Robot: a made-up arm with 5 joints. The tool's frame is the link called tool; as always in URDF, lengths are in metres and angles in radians. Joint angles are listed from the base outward.
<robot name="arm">
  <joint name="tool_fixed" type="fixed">
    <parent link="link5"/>
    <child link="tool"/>
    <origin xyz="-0.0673 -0.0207 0.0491" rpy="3.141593 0 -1.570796"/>
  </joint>
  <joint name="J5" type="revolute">
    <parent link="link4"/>
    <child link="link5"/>
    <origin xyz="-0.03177 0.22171 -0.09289" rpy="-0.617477 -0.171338 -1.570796"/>
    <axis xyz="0 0 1"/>
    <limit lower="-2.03" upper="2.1"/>
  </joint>
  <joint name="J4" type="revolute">
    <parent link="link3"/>
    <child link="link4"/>
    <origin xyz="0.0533 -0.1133 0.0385" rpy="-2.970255 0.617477 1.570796"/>
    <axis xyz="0 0 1"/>
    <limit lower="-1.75" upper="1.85"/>
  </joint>
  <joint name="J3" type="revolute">
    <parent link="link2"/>
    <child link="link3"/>
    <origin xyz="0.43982 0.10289 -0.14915" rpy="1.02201 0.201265 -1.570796"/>
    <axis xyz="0 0 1"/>
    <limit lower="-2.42" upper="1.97"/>
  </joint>
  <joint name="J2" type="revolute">
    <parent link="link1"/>
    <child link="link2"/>
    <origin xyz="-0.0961 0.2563 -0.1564" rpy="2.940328 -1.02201 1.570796"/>
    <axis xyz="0 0 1"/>
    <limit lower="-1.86" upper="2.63"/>
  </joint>
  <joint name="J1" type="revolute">
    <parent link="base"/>
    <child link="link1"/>
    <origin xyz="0.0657 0.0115 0.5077" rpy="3.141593 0 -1.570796"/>
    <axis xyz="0 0 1"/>
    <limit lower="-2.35" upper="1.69"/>
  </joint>
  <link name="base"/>
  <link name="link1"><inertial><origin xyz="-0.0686 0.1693 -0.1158"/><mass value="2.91"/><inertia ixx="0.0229" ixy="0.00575" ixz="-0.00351" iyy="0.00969" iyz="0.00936" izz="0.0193"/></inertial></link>
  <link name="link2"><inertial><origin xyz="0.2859 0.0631 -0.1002"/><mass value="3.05"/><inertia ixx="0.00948" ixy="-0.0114" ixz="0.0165" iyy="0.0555" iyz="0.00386" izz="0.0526"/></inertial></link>
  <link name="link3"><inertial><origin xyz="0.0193 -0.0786 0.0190"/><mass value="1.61"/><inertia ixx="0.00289" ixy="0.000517" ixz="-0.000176" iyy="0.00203" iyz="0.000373" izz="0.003"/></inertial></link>
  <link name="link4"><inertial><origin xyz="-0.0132 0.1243 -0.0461"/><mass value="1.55"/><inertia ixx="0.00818" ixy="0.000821" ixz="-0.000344" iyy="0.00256" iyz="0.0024" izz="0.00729"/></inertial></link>
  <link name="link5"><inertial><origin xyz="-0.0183 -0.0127 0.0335"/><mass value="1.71"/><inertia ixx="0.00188" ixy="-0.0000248" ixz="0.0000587" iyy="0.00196" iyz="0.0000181" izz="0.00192"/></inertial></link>
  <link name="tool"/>
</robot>
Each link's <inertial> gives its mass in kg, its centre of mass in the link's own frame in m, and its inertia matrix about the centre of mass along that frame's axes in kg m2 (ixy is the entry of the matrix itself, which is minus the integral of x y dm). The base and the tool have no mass. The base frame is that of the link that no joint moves.
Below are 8 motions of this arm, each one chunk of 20 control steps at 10 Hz.
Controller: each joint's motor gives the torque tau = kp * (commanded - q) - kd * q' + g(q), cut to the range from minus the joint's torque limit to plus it. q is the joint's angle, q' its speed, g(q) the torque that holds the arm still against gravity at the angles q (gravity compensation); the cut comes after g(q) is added. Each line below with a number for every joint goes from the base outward.
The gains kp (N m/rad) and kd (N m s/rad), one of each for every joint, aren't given. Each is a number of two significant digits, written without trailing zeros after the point. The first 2 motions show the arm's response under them.
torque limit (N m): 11 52 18 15 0.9
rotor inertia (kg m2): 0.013 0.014 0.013 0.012 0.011
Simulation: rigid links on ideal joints. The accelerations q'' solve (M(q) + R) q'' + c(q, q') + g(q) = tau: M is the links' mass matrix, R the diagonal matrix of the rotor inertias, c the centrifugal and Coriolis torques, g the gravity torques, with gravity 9.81 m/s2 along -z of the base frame. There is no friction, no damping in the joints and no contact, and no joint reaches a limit. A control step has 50 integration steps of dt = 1/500 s. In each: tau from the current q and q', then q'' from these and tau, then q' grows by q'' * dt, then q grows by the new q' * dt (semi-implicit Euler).
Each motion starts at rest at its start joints. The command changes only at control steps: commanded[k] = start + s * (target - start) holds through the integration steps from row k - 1 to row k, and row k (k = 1, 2, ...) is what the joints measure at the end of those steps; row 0 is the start. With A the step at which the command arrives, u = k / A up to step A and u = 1 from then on. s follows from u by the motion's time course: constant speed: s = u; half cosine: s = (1 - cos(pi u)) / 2; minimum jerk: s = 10 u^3 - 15 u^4 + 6 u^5; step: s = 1 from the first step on.
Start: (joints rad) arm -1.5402 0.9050 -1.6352 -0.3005 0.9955
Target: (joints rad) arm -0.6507 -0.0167 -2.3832 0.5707 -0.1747
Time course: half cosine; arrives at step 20
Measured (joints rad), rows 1 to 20:
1: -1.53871 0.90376 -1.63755 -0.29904 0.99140
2: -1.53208 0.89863 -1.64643 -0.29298 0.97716
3: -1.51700 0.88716 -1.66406 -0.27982 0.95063
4: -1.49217 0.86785 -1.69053 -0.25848 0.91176
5: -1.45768 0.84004 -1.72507 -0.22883 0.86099
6: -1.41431 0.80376 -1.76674 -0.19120 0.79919
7: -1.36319 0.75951 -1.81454 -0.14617 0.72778
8: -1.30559 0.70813 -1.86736 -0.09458 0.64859
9: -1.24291 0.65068 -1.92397 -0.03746 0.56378
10: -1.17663 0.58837 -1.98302 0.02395 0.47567
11: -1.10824 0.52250 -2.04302 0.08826 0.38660
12: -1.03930 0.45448 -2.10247 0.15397 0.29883
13: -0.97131 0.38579 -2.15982 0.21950 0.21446
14: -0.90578 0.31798 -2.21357 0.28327 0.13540
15: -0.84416 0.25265 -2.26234 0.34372 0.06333
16: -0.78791 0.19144 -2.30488 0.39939 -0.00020
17: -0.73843 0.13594 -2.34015 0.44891 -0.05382
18: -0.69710 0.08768 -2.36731 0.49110 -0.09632
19: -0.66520 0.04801 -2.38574 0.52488 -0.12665
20: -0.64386 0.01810 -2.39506 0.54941 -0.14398
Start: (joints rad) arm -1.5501 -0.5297 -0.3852 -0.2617 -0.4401
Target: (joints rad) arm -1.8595 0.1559 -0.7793 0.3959 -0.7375
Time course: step
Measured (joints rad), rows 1 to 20:
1: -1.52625 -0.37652 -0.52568 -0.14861 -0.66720
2: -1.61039 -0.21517 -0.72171 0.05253 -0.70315
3: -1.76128 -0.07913 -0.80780 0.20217 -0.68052
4: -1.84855 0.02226 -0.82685 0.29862 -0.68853
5: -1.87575 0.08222 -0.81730 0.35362 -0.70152
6: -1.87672 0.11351 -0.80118 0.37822 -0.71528
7: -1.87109 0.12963 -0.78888 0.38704 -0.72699
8: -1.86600 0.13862 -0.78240 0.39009 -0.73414
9: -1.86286 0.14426 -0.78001 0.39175 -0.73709
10: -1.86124 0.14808 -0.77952 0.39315 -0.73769
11: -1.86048 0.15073 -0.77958 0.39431 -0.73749
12: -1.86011 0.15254 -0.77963 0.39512 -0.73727
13: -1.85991 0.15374 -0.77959 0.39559 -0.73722
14: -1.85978 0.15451 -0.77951 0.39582 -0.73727
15: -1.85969 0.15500 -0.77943 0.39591 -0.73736
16: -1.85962 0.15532 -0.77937 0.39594 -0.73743
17: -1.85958 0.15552 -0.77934 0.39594 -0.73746
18: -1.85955 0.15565 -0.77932 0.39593 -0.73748
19: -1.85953 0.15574 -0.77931 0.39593 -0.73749
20: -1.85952 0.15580 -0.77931 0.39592 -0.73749
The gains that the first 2 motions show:
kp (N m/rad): 91 100 62 18 2.6
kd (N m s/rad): 14 26 6.1 4.4 0.35
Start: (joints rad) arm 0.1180 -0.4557 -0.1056 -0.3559 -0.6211
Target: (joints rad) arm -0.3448 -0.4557 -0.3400 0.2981 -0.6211
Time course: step
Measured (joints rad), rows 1 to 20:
1: 0.03411 -0.48383 -0.21865 -0.18118 -0.65676
2: -0.10880 -0.48953 -0.31542 0.01932 -0.60795
3: -0.24336 -0.47228 -0.34722 0.13298 -0.58952
4: -0.32834 -0.45415 -0.34988 0.19247 -0.60582
5: -0.36337 -0.44435 -0.34700 0.22804 -0.62141
6: -0.36769 -0.44259 -0.34466 0.25222 -0.62567
7: -0.36002 -0.44522 -0.34295 0.26896 -0.62361
8: -0.35132 -0.44896 -0.34165 0.28007 -0.62089
9: -0.34569 -0.45204 -0.34076 0.28709 -0.61956
10: -0.34330 -0.45398 -0.34028 0.29137 -0.61945
11: -0.34297 -0.45497 -0.34008 0.29395 -0.61989
12: -0.34349 -0.45537 -0.34003 0.29551 -0.62040
13: -0.34413 -0.45549 -0.34004 0.29648 -0.62076
14: -0.34457 -0.45552 -0.34005 0.29708 -0.62097
15: -0.34480 -0.45553 -0.34005 0.29746 -0.62106
16: -0.34486 -0.45556 -0.34004 0.29770 -0.62109
17: -0.34486 -0.45560 -0.34002 0.29785 -0.62109
18: -0.34483 -0.45563 -0.34001 0.29794 -0.62109
19: -0.34480 -0.45566 -0.34001 0.29800 -0.62109
20: -0.34479 -0.45567 -0.34000 0.29804 -0.62109

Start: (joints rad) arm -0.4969 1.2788 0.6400 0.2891 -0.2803
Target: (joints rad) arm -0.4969 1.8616 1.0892 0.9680 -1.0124
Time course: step
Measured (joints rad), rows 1 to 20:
1: -0.46756 1.41265 0.89303 0.56942 -0.45598
2: -0.47149 1.55678 1.04968 0.68348 -0.79996
3: -0.49435 1.66882 1.10408 0.74380 -0.98214
4: -0.51009 1.74579 1.10784 0.79711 -1.03762
5: -0.51324 1.79297 1.09820 0.84730 -1.03849
6: -0.50930 1.82004 1.09054 0.88868 -1.02604
7: -0.50421 1.83555 1.08735 0.91836 -1.01635
8: -0.50057 1.84484 1.08694 0.93760 -1.01201
9: -0.49858 1.85072 1.08754 0.94936 -1.01106
10: -0.49768 1.85455 1.08821 0.95640 -1.01138
11: -0.49730 1.85707 1.08866 0.96067 -1.01187
12: -0.49715 1.85871 1.08891 0.96332 -1.01218
13: -0.49707 1.85977 1.08903 0.96501 -1.01233
14: -0.49702 1.86044 1.08909 0.96609 -1.01238
15: -0.49698 1.86087 1.08913 0.96678 -1.01239
16: -0.49695 1.86114 1.08915 0.96722 -1.01239
17: -0.49693 1.86131 1.08917 0.96751 -1.01239
18: -0.49692 1.86141 1.08918 0.96769 -1.01239
19: -0.49691 1.86148 1.08919 0.96780 -1.01240
20: -0.49691 1.86153 1.08919 0.96787 -1.01240

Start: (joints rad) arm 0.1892 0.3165 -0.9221 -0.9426 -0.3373
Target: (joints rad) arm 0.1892 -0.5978 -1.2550 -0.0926 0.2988
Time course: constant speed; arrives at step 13
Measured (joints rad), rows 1 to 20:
1: 0.18316 0.29889 -0.93859 -0.92729 -0.31988
2: 0.18025 0.26422 -0.96208 -0.89219 -0.28103
3: 0.18085 0.21635 -0.98689 -0.84444 -0.23328
4: 0.18309 0.15956 -1.01159 -0.78978 -0.18417
5: 0.18551 0.09728 -1.03626 -0.73130 -0.13558
6: 0.18746 0.03181 -1.06117 -0.67047 -0.08732
7: 0.18881 -0.03546 -1.08640 -0.60804 -0.03897
8: 0.18966 -0.10376 -1.11191 -0.54450 0.00962
9: 0.19016 -0.17266 -1.13762 -0.48017 0.05844
10: 0.19044 -0.24194 -1.16344 -0.41530 0.10740
11: 0.19057 -0.31145 -1.18933 -0.35007 0.15644
12: 0.19061 -0.38111 -1.21527 -0.28461 0.20552
13: 0.19060 -0.45087 -1.24123 -0.21899 0.25460
14: 0.19492 -0.50119 -1.25266 -0.17266 0.28835
15: 0.19718 -0.53537 -1.25434 -0.14491 0.29946
16: 0.19721 -0.55802 -1.25365 -0.12834 0.30026
17: 0.19593 -0.57263 -1.25337 -0.11759 0.29909
18: 0.19417 -0.58185 -1.25373 -0.11002 0.29853
19: 0.19248 -0.58758 -1.25428 -0.10452 0.29859
20: 0.19116 -0.59116 -1.25472 -0.10058 0.29883

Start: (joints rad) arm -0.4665 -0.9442 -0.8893 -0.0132 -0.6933
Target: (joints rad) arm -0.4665 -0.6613 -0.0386 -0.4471 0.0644
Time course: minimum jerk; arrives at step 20
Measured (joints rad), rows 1 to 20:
1: -0.46650 -0.94407 -0.88877 -0.01322 -0.69277
2: -0.46654 -0.94321 -0.88505 -0.01355 -0.68915
3: -0.46661 -0.94084 -0.87443 -0.01539 -0.67950
4: -0.46666 -0.93628 -0.85382 -0.02036 -0.66171
5: -0.46656 -0.92900 -0.82143 -0.02985 -0.63457
6: -0.46616 -0.91873 -0.77685 -0.04472 -0.59766
7: -0.46541 -0.90540 -0.72082 -0.06527 -0.55135
8: -0.46436 -0.88917 -0.65498 -0.09131 -0.49672
9: -0.46315 -0.87042 -0.58167 -0.12221 -0.43551
10: -0.46201 -0.84963 -0.50370 -0.15704 -0.36989
11: -0.46119 -0.82743 -0.42416 -0.19460 -0.30234
12: -0.46094 -0.80445 -0.34624 -0.23353 -0.23539
13: -0.46142 -0.78138 -0.27300 -0.27238 -0.17155
14: -0.46268 -0.75895 -0.20722 -0.30970 -0.11315
15: -0.46462 -0.73786 -0.15116 -0.34410 -0.06215
16: -0.46698 -0.71881 -0.10639 -0.37439 -0.02008
17: -0.46943 -0.70243 -0.07365 -0.39960 0.01221
18: -0.47155 -0.68914 -0.05261 -0.41914 0.03472
19: -0.47296 -0.67912 -0.04174 -0.43285 0.04850
20: -0.47334 -0.67212 -0.03807 -0.44122 0.05583

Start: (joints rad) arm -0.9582 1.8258 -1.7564 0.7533 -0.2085
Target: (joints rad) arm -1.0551 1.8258 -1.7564 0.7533 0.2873
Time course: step
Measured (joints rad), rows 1 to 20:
1: -0.99871 1.82281 -1.75620 0.75039 -0.01790
2: -1.02955 1.82467 -1.75581 0.75195 0.17518
3: -1.04409 1.82615 -1.75653 0.75381 0.25458
4: -1.05042 1.82663 -1.75669 0.75446 0.27941
5: -1.05312 1.82662 -1.75651 0.75431 0.28574
6: -1.05427 1.82646 -1.75636 0.75396 0.28700
7: -1.05475 1.82628 -1.75631 0.75368 0.28719
8: -1.05495 1.82613 -1.75633 0.75351 0.28723
9: -1.05503 1.82601 -1.75637 0.75342 0.28727
10: -1.05506 1.82593 -1.75639 0.75338 0.28730
11: -1.05508 1.82588 -1.75640 0.75335 0.28731
12: -1.05509 1.82585 -1.75640 0.75333 0.28731
13: -1.05509 1.82583 -1.75640 0.75332 0.28731
14: -1.05510 1.82582 -1.75640 0.75331 0.28730
15: -1.05510 1.82581 -1.75640 0.75331 0.28730
16: -1.05510 1.82581 -1.75640 0.75330 0.28730
17: -1.05510 1.82580 -1.75640 0.75330 0.28730
18: -1.05510 1.82580 -1.75640 0.75330 0.28730
19: -1.05510 1.82580 -1.75640 0.75330 0.28730
20: -1.05510 1.82580 -1.75640 0.75330 0.28730

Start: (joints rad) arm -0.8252 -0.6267 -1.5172 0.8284 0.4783
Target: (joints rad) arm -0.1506 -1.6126 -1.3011 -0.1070 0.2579
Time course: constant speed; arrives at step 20
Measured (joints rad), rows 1 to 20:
1: -0.82082 -0.63574 -1.51418 0.81867 0.47143
2: -0.80394 -0.65701 -1.50619 0.79639 0.46054
3: -0.77558 -0.68934 -1.49569 0.76449 0.45001
4: -0.74022 -0.72979 -1.48460 0.72645 0.44099
5: -0.70216 -0.77518 -1.47346 0.68461 0.43261
6: -0.66413 -0.82302 -1.46227 0.64037 0.42376
7: -0.62731 -0.87183 -1.45105 0.59467 0.41397
8: -0.59184 -0.92088 -1.43991 0.54822 0.40340
9: -0.55741 -0.96992 -1.42893 0.50148 0.39245
10: -0.52360 -1.01891 -1.41808 0.45467 0.38140
11: -0.49007 -1.06789 -1.40730 0.40784 0.37039
12: -0.45658 -1.11691 -1.39654 0.36097 0.35942
13: -0.42304 -1.16598 -1.38573 0.31402 0.34847
14: -0.38939 -1.21510 -1.37488 0.26698 0.33749
15: -0.35565 -1.26426 -1.36399 0.21986 0.32647
16: -0.32185 -1.31345 -1.35306 0.17267 0.31541
17: -0.28801 -1.36265 -1.34212 0.12543 0.30431
18: -0.25415 -1.41185 -1.33116 0.07818 0.29318
19: -0.22027 -1.46104 -1.32020 0.03092 0.28202
20: -0.18639 -1.51023 -1.30924 -0.01634 0.27085

